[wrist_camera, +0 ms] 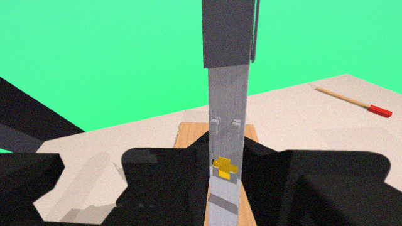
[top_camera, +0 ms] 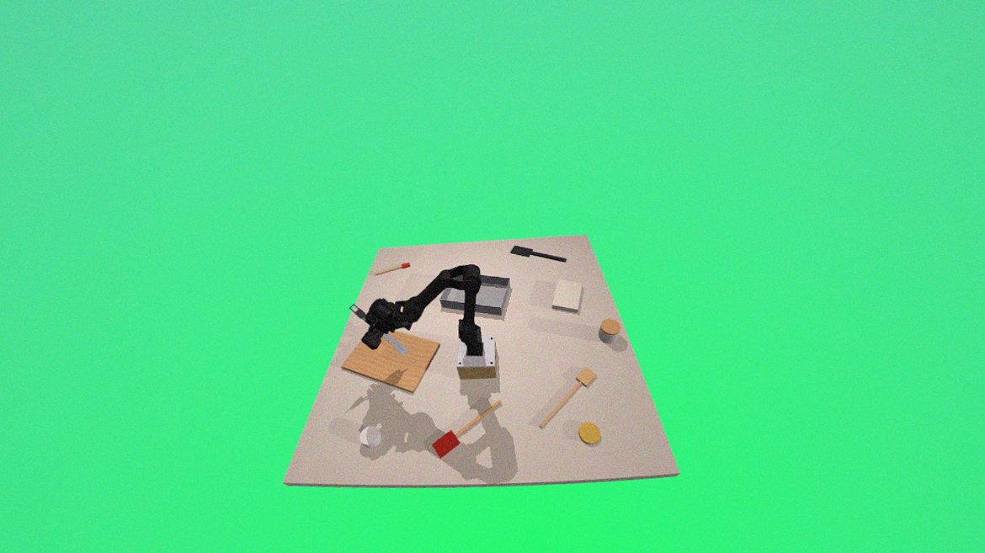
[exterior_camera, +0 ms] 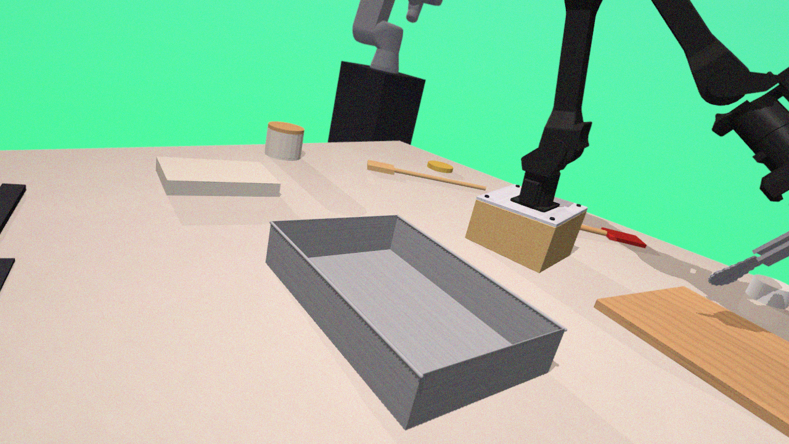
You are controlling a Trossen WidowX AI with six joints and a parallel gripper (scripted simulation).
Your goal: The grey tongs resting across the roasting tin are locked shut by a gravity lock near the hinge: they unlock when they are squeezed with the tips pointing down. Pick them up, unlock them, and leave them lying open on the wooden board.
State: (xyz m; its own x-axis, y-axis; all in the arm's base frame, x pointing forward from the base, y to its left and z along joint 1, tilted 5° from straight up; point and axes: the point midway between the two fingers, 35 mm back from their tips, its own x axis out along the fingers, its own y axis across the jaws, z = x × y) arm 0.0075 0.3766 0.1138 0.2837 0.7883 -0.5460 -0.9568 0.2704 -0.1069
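Right now my gripper tip is 200 mm above the wooden board and 20 mm to the left of it. The rest, counted from my gripper tip: yellow lock piece: 30 mm to the right, 10 mm behind, 10 mm above; white puck: 340 mm behind, 190 mm below, 40 mm to the right; red spatula: 370 mm to the right, 310 mm behind, 200 mm below.
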